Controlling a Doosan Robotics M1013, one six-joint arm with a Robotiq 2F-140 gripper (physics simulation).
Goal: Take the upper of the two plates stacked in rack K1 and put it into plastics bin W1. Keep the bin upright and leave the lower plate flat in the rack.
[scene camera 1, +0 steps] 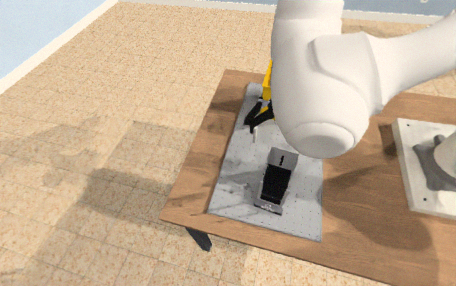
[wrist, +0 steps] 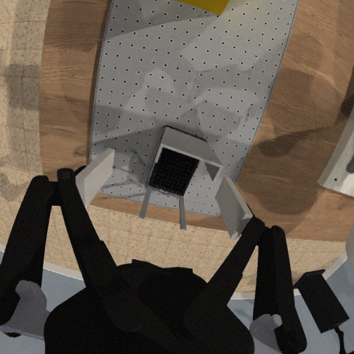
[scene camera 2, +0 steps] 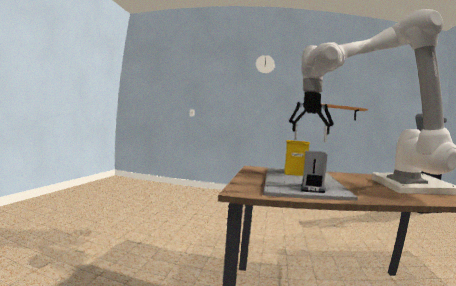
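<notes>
Rack K1 is a grey upright holder near the front of the perforated board. A black gridded plate surface shows in it; I cannot tell the two stacked plates apart. Plastics bin W1 is yellow and stands upright behind the rack, partly hidden by the arm in scene camera 1 and cut off in the wrist view. My gripper is open and empty, pointing down, above the height of the bin and rack. In the wrist view its fingers stand wide on either side of the rack.
The grey perforated board lies on the wooden table. The arm's white base plate is to the right. A shelf is on the back wall.
</notes>
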